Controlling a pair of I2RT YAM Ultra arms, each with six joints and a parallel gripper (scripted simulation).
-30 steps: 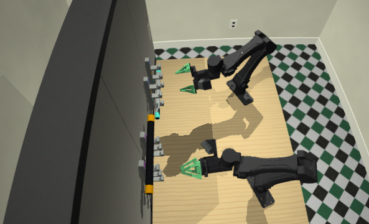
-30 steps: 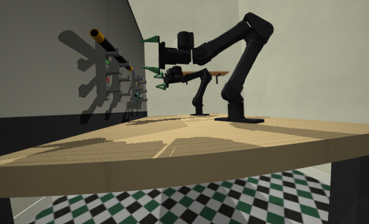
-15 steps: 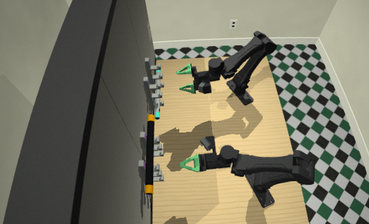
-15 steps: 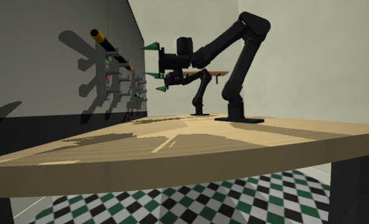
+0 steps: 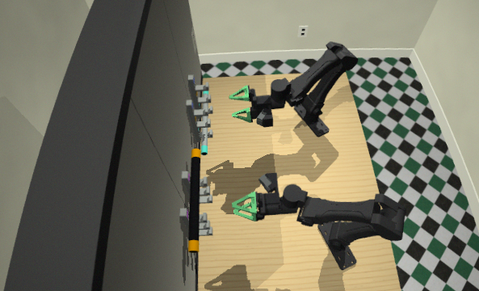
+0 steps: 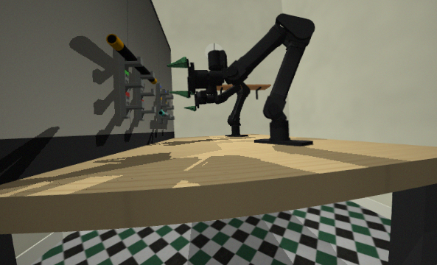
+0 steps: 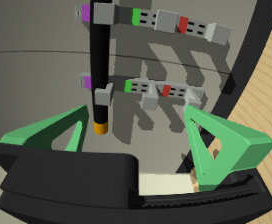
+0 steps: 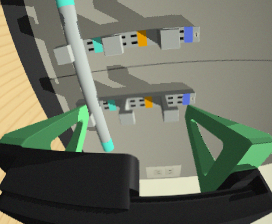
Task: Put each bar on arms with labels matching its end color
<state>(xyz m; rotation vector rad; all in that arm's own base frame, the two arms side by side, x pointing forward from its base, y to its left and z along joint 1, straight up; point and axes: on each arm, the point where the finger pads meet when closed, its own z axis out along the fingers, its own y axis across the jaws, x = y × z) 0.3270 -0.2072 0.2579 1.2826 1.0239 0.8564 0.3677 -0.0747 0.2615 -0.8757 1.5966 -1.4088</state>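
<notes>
My left hand is 12 cm short of the black bar, 6 cm below it and 2 cm to the left of it. Round my left hand: pale bar 42 cm to the right, 11 cm ahead, 9 cm below.
My right gripper is now 120 mm short of the pale bar, 100 mm above it and 20 mm to the left of it. The rest, counted from my right hand: black bar 390 mm to the left, 140 mm ahead, 60 mm above.
</notes>
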